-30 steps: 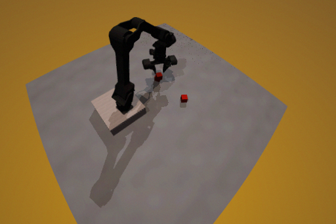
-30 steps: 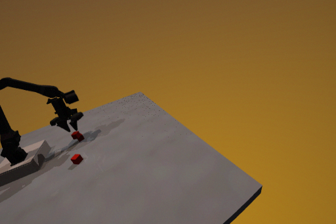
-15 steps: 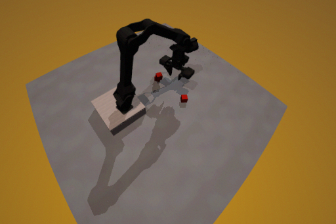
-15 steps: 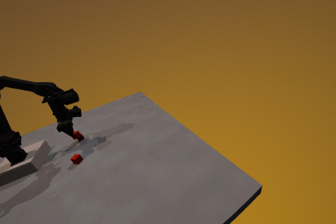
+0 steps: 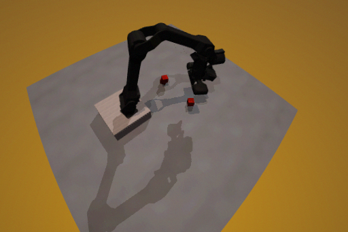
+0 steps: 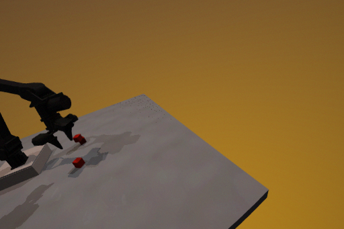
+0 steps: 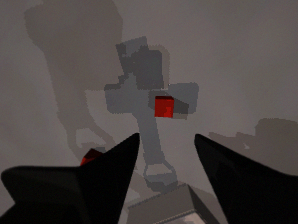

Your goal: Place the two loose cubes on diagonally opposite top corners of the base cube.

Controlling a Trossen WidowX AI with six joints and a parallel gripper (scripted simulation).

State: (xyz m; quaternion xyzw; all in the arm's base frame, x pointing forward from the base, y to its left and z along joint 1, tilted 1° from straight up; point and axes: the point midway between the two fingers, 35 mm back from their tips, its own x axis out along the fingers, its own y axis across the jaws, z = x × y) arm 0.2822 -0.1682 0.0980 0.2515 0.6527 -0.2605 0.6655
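My gripper tip is now 10 mm short of the red cube, 200 mm to the right of it and 80 mm above it.
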